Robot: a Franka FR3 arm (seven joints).
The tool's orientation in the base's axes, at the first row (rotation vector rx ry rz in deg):
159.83, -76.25, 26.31
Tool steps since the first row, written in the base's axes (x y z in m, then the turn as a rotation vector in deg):
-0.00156, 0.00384, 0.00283, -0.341, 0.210, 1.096
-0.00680, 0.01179, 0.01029, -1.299, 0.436, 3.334
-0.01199, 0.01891, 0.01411, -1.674, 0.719, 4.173
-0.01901, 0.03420, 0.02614, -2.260, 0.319, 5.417
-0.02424, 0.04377, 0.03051, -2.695, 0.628, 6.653
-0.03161, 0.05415, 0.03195, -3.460, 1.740, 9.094
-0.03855, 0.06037, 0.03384, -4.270, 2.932, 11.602
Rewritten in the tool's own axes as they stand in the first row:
-0.00307, -0.00157, -0.00364, -0.066, 0.006, -1.165
-0.01020, -0.00346, -0.01323, -0.203, 0.346, -3.582
-0.01765, -0.00445, -0.01921, -0.414, 0.360, -4.520
-0.03017, -0.01016, -0.03466, -0.124, 0.925, -5.804
-0.03935, -0.01275, -0.04151, -0.283, 0.924, -7.140
-0.05121, -0.01390, -0.04623, -0.923, 0.530, -9.827
-0.05953, -0.01278, -0.05068, -1.631, 0.113, -12.600

